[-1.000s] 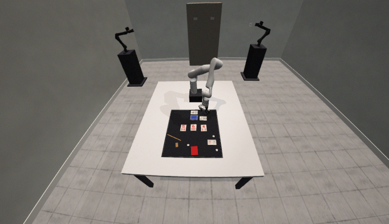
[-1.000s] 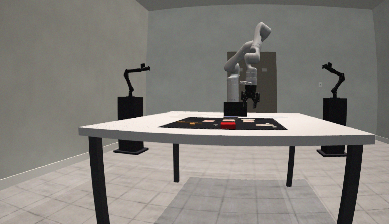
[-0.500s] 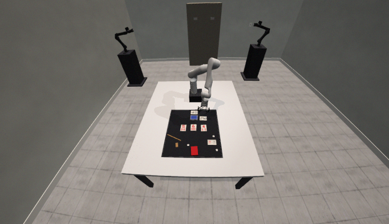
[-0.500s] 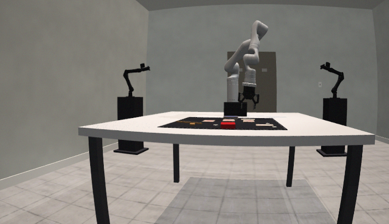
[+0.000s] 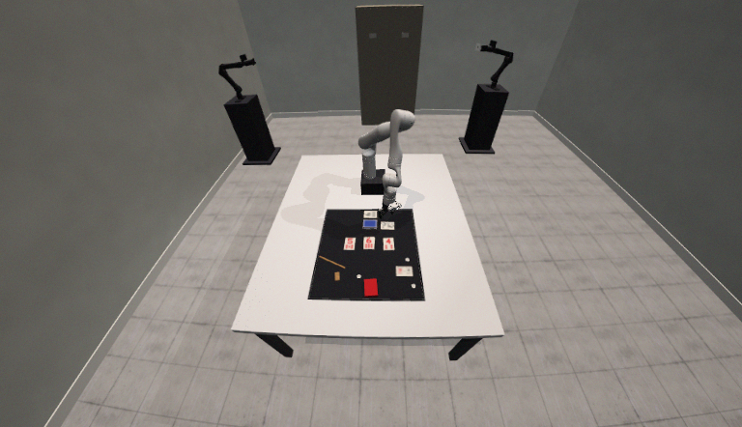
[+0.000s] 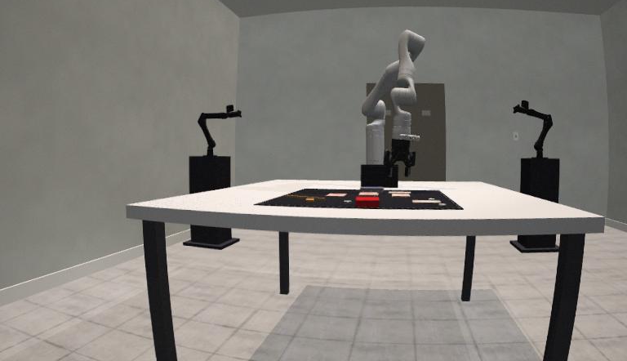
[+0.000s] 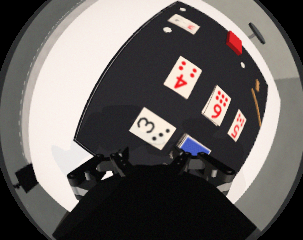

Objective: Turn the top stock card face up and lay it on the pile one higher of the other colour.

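Now: the blue-backed card 20 mm ahead of my hand, 10 mm to the left of it and 70 mm below it. From my hand the other things lie so: wooden stick: 300 mm ahead, 310 mm to the right, 70 mm below; then black mat: 200 mm ahead, 110 mm to the right, 90 mm below; then black 6 card: 70 mm behind, 110 mm to the right, 70 mm below.
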